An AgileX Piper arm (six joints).
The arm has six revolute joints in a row. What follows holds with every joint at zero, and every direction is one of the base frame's.
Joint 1 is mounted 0.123 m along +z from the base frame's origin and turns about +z.
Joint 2 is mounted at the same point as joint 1 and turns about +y.
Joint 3 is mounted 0.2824 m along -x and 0.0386 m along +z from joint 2 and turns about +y.
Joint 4 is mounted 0.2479 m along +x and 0.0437 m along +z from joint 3 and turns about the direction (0.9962, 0, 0.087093).
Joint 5 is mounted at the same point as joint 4 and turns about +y.
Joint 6 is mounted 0.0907 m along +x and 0.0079 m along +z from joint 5 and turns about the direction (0.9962, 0, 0.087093).
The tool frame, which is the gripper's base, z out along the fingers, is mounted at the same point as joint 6; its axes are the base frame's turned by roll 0, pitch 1.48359 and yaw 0 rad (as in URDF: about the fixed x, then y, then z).
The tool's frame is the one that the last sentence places.
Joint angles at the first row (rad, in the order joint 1, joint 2, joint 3, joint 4, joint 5, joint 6):
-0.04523 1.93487 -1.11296 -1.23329 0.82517 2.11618
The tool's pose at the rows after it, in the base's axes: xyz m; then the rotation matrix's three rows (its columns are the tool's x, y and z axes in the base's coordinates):
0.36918 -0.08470 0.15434; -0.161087 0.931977 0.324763; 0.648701 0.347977 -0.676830; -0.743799 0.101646 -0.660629
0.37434 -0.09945 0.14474; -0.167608 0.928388 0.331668; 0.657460 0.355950 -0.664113; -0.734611 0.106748 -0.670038
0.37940 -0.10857 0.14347; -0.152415 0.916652 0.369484; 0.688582 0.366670 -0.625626; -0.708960 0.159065 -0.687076
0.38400 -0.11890 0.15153; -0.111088 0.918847 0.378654; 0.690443 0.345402 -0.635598; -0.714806 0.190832 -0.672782
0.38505 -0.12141 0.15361; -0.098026 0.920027 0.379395; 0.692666 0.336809 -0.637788; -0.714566 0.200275 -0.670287
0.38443 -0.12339 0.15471; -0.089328 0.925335 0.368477; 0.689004 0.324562 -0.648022; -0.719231 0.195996 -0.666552
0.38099 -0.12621 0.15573; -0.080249 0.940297 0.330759; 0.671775 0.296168 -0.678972; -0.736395 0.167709 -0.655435
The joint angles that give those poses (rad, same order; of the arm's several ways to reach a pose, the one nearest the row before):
-0.06779 1.95812 -1.11815 -1.23328 0.76472 2.11618
-0.11275 1.99389 -1.13616 -1.26114 0.71242 2.11618
-0.14811 2.00219 -1.15234 -1.26114 0.63407 2.11617
-0.17281 2.00217 -1.18626 -1.25911 0.63034 2.11622
-0.17873 2.00217 -1.19542 -1.25448 0.63034 2.11618
-0.18143 2.00218 -1.19917 -1.25206 0.64497 2.11620
-0.18144 2.00215 -1.19915 -1.25204 0.69502 2.11618

